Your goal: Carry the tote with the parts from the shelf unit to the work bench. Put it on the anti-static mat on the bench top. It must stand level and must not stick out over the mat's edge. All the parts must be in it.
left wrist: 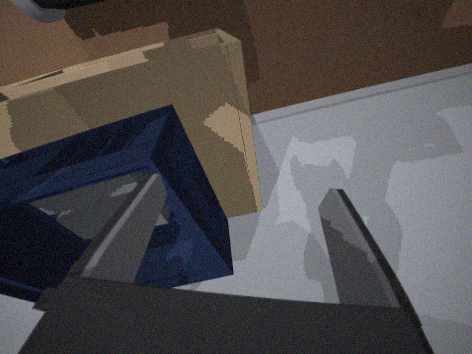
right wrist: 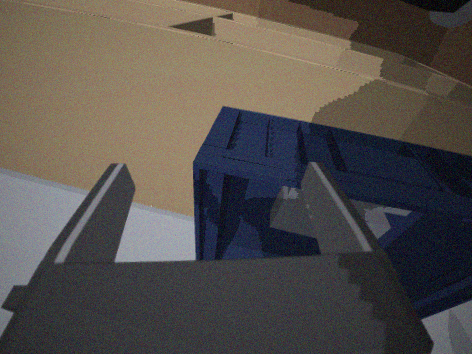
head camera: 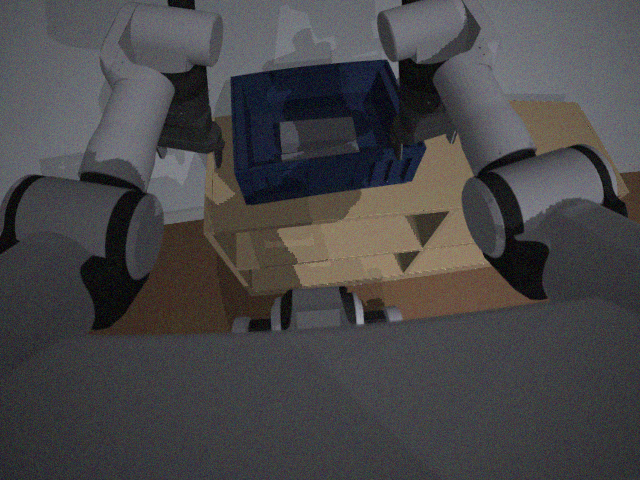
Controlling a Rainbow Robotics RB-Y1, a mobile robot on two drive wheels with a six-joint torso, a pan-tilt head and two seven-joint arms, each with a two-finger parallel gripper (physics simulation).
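Places are measured from the robot's base along level axes (x ahead, y right, z down), in metres.
Where they show: left gripper, fingertip midpoint: [left wrist: 242, 191] [head camera: 190, 159]; right gripper, fingertip midpoint: [right wrist: 219, 174] [head camera: 424, 148].
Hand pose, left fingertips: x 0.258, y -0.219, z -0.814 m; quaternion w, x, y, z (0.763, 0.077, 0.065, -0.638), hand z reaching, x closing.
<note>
Each offset is from my left fingertips to the top centre of the thing. "spot": to the spot under its first point. Level surfaces: height alone.
The blue tote {dx +0.167, dy +0.256, dz +0.055 m} [head camera: 310, 180] [left wrist: 190, 185] [right wrist: 255, 135] stands on the top of the wooden shelf unit [head camera: 439, 170] [left wrist: 200, 100] [right wrist: 100, 100], turned a little. Grey block-shaped parts {spot: dx +0.156, dy +0.247, dz +0.145 m} [head camera: 317, 136] [left wrist: 90, 205] [right wrist: 292, 215] lie inside it; their number is unclear. My left gripper [head camera: 190, 155] [left wrist: 242, 191] is open and empty at the tote's left end. My right gripper [head camera: 426, 144] [right wrist: 219, 174] is open and empty at its right end. In each wrist view one finger overlaps the tote and the other is outside it; contact is not visible. The bench and mat do not show.
A pale wall [head camera: 67, 103] rises behind the shelf unit. Brown floor {dz +0.812 m} [head camera: 180, 279] [left wrist: 325, 50] shows in front of the unit and beside it. The unit has open compartments below its top. Shadows of my arms fall on the wall and the unit.
</note>
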